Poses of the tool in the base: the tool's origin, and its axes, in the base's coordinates. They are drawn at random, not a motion.
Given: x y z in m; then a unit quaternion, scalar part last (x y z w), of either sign.
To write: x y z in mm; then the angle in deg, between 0 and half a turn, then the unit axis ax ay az. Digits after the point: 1 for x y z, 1 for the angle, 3 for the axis.
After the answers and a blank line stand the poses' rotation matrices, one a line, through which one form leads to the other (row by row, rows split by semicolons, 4 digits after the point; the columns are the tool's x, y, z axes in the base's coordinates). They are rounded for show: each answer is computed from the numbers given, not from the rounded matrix.
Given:
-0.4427, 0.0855, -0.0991, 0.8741, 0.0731, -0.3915, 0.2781
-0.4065, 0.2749, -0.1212, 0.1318, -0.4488, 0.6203, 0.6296
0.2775, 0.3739, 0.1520, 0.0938, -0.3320, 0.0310, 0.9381
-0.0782, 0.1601, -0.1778, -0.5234, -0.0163, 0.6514, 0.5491
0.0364, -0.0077, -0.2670, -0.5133, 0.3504, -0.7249, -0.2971
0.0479, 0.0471, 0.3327, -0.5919, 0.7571, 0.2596, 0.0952
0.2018, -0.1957, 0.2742, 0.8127, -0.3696, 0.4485, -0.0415
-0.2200, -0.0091, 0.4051, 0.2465, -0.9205, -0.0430, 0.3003
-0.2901, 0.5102, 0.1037, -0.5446, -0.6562, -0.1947, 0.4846
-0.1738, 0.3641, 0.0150, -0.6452, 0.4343, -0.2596, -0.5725
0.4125, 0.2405, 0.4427, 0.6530, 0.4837, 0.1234, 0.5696
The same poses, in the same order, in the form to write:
-442.7, 85.5, -99.1, 147.7, 0.910, 0.076, -0.408
-406.5, 274.9, -121.2, 102.0, 0.170, -0.578, 0.798
277.5, 373.9, 152.0, 40.5, 0.271, -0.958, 0.089
-78.2, 160.1, -177.8, 113.4, -0.626, -0.020, 0.779
36.4, -7.7, -267.0, 145.4, 0.538, -0.367, 0.759
47.9, 47.1, 332.7, 169.1, -0.595, 0.761, 0.261
201.8, -195.7, 274.2, 175.2, -0.813, 0.370, -0.449
-220.0, -9.1, 405.1, 145.1, 0.258, -0.965, -0.045
-290.1, 510.2, 103.7, 122.0, -0.623, -0.750, -0.223
-173.8, 364.1, 15.0, 110.2, 0.787, -0.530, 0.317
412.5, 240.5, 442.7, 110.6, 0.794, 0.588, 0.150

0.6828 0.3455 -0.6438; -0.0900 -0.8346 -0.5434; -0.7251 0.4289 -0.5388
-0.1724 -0.8994 -0.4016; 0.6628 0.1957 -0.7228; 0.7287 -0.3908 0.5624
0.7776 -0.1204 -0.6171; -0.0041 0.9805 -0.1966; 0.6287 0.1554 0.7620
0.1509 -0.6983 -0.6998; 0.7324 -0.3965 0.5535; -0.6640 -0.5960 0.4516
-0.2965 -0.7905 0.5360; 0.0710 -0.5779 -0.8130; 0.9524 -0.2030 0.2275
-0.2812 -0.9457 -0.1632; -0.8468 0.1645 0.5058; -0.4515 0.2804 -0.8471
0.3245 -0.5635 0.7597; -0.6380 -0.7233 -0.2641; 0.6983 -0.3990 -0.5942
-0.6981 -0.4279 -0.5740; -0.4796 0.8748 -0.0689; 0.5316 0.2272 -0.8160
0.0629 0.9035 -0.4240; 0.5261 0.3310 0.7834; 0.8481 -0.2723 -0.4545
0.4880 -0.8576 -0.1623; -0.2632 0.0327 -0.9642; 0.8322 0.5132 -0.2097
0.5016 0.4911 0.7122; 0.7723 0.1168 -0.6245; -0.3899 0.8632 -0.3207

